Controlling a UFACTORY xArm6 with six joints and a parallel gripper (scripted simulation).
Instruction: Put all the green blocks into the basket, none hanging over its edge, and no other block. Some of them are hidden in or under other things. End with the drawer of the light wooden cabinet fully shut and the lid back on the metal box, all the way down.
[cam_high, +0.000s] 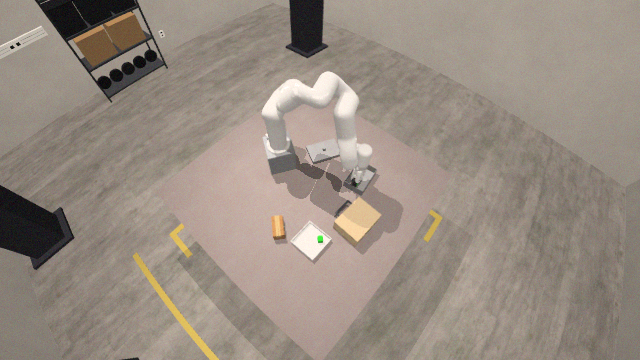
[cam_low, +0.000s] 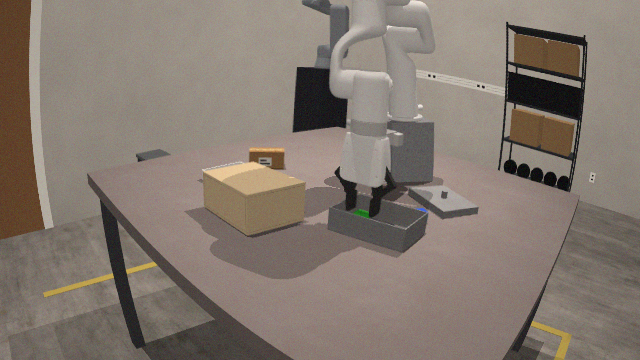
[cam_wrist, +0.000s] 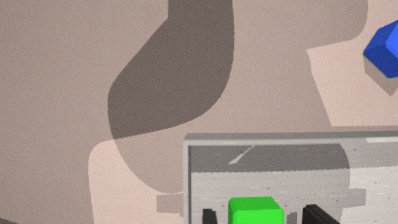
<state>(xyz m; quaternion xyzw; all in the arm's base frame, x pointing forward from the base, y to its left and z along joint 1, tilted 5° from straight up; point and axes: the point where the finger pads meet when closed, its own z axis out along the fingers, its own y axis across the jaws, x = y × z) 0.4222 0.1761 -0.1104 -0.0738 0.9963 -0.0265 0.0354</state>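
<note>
Right now the metal box is 50 mm to the left of my hand and 20 mm below it. From my hand the other things lie so: light wooden cabinet 190 mm to the right, 140 mm ahead, 10 mm below; blue block 120 mm behind, 80 mm to the left, 30 mm below; grey metal lid 290 mm behind, 60 mm to the left, 30 mm below.
</note>
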